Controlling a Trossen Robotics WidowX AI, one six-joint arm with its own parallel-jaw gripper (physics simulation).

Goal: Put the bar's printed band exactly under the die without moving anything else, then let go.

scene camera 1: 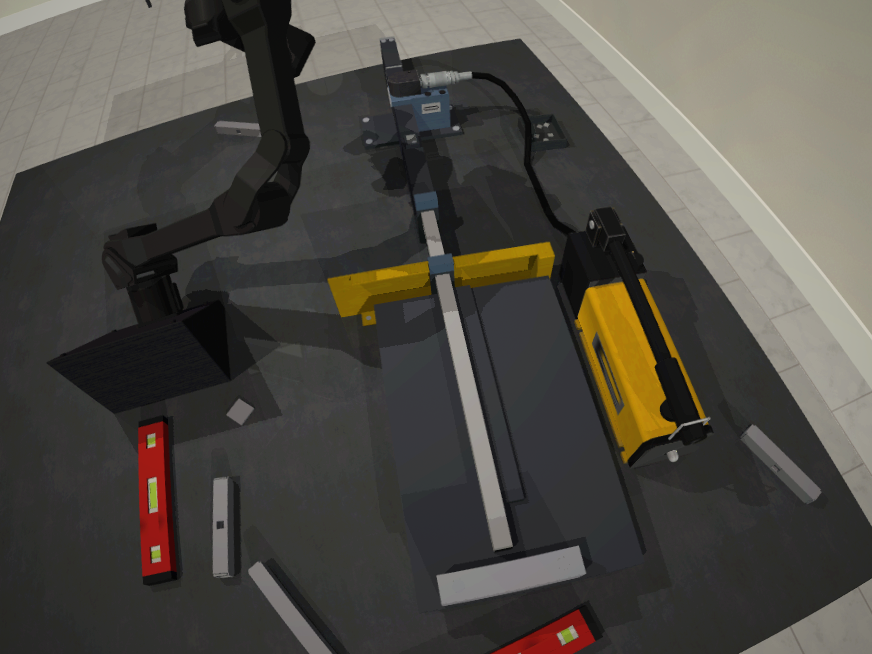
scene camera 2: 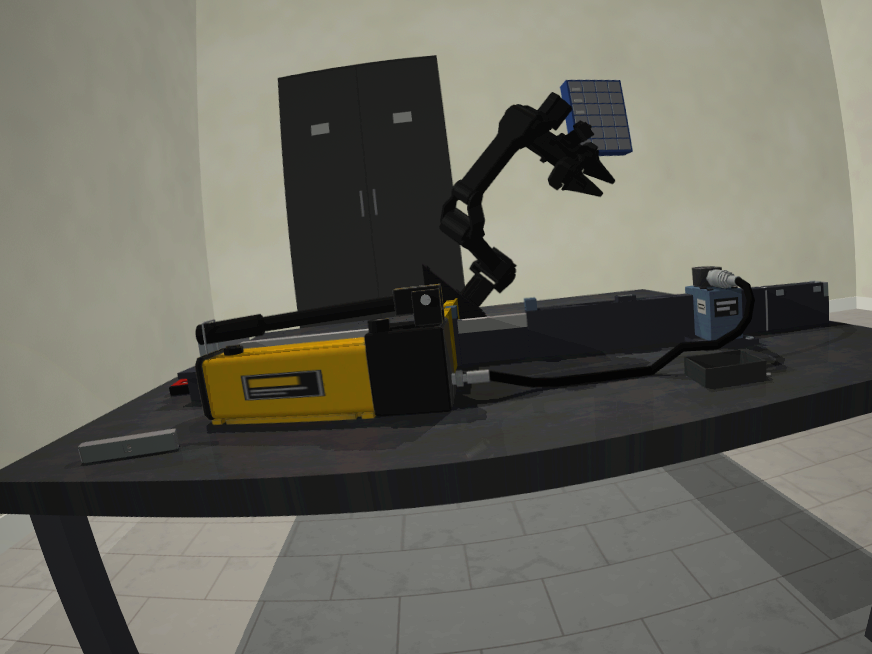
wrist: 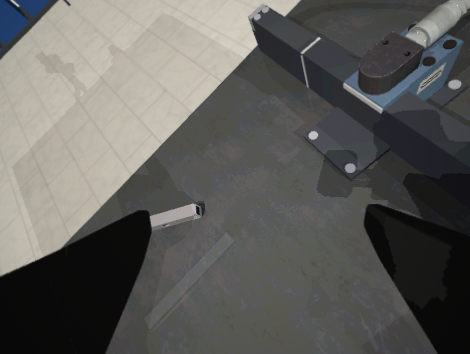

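Seen in the pictures: gripper, fingertip midpoint: [scene camera 2: 608, 188] [wrist: 256, 217]; arm's base, origin of the base link: [scene camera 1: 160, 319] [scene camera 2: 468, 300].
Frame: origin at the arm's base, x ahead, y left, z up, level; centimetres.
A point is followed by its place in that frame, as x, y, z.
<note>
A long pale bar [scene camera 1: 468, 401] {34.7, -31.8, 0.7} runs through two blue guides [scene camera 1: 426, 202] {43.6, -0.9, 2.8} [scene camera 1: 441, 264] {40.2, -13.0, 3.0}. A dark beam [wrist: 345, 65] {54.0, 35.1, 1.3} [scene camera 2: 612, 320] {49.1, 12.2, -1.6} with a thin white line across it passes the blue head block [scene camera 1: 431, 112] {56.6, 25.5, -1.3} [scene camera 2: 717, 311] {60.5, 25.9, -0.8} [wrist: 440, 65] {57.5, 25.4, 1.2}, which has a dark rounded cap [scene camera 1: 405, 82] {52.7, 27.8, 5.6} [wrist: 390, 62] {52.5, 28.9, 5.7}. I cannot make out the die or tell whether the white line is the printed band. My gripper [scene camera 2: 607, 188] {30.5, 24.4, 21.8} [wrist: 256, 217] {30.5, 24.4, 21.8} is open and empty, high above the table; its fingertips are outside scene camera 1's view. In the wrist view the head block lies beyond the fingers, upper right.
The yellow fence [scene camera 1: 385, 283] {32.7, -10.2, 0.0} crosses beneath the pale bar. The yellow pump [scene camera 1: 633, 366] {54.7, -37.7, 2.1} [scene camera 2: 295, 380] {62.3, -36.1, -1.1} connects by a black hose [scene camera 1: 529, 165] {67.5, 6.8, -5.1} [scene camera 2: 584, 380] {65.7, -1.3, -5.8} to the head. Red levels [scene camera 1: 154, 499] {-8.0, -24.4, -5.0} [scene camera 1: 549, 635] {30.8, -59.6, -4.7}, a pale block [scene camera 1: 512, 575] {29.4, -52.0, 2.7}, short offcuts [scene camera 1: 223, 527] {0.6, -32.1, -4.2} [scene camera 1: 781, 464] {68.1, -57.5, -4.3} and a tray [scene camera 2: 725, 371] {78.4, 12.0, -4.7} are around it.
</note>
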